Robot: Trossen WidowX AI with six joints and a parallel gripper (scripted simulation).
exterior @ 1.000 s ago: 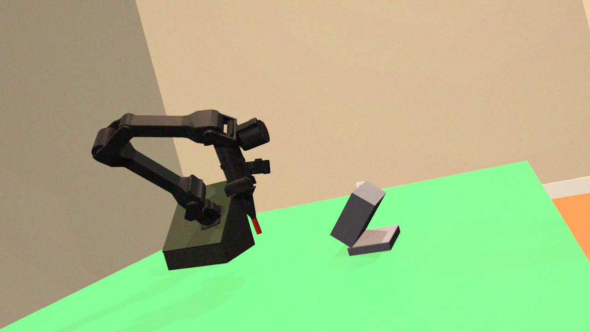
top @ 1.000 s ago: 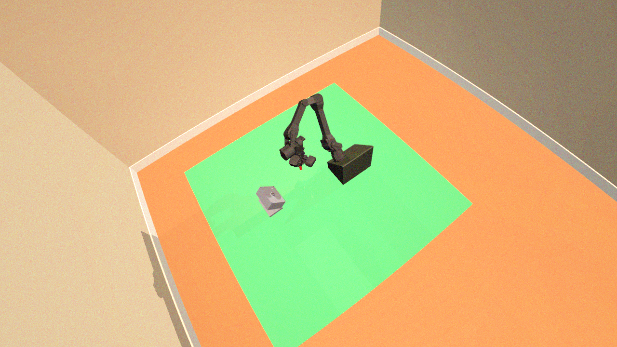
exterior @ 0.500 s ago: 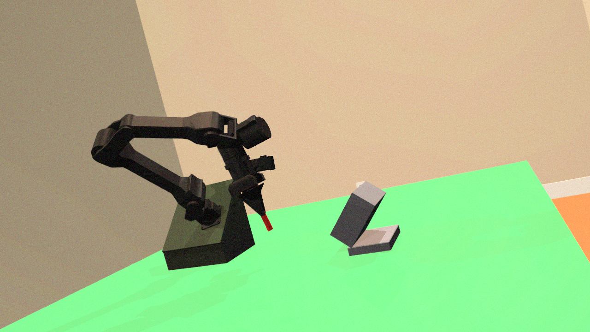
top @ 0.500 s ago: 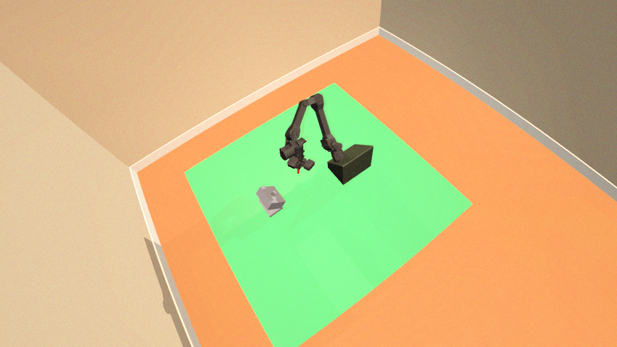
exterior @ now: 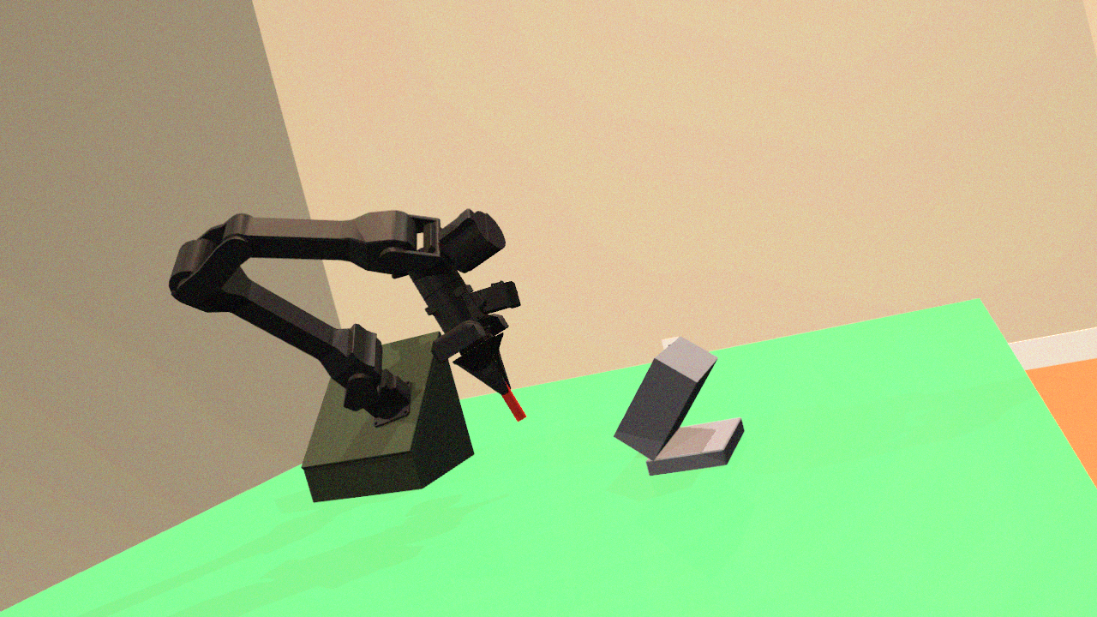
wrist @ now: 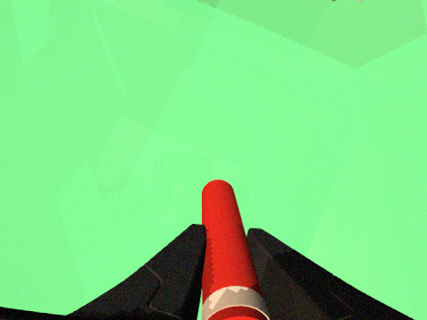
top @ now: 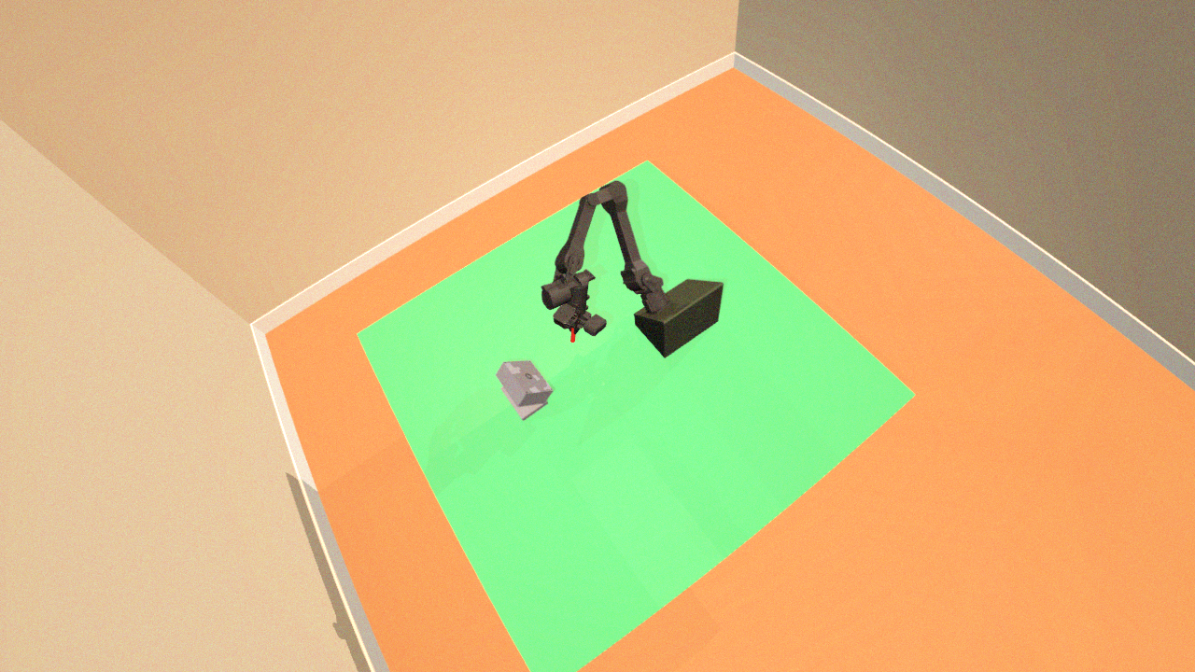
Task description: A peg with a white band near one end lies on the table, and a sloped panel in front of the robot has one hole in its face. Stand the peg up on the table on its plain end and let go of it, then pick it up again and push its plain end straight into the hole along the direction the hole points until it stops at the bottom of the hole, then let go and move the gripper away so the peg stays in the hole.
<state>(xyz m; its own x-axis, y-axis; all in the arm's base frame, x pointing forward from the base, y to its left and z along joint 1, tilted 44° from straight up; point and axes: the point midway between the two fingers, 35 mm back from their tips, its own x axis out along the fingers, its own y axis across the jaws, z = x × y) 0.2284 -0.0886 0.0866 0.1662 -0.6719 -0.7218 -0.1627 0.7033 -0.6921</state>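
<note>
My gripper tip is now 200 mm short of the grey sloped panel and 50 mm above it. The rest, counted from my gripper tip: red peg (10 mm behind, 20 mm above); flat grey foot (220 mm ahead, 110 mm below).
</note>
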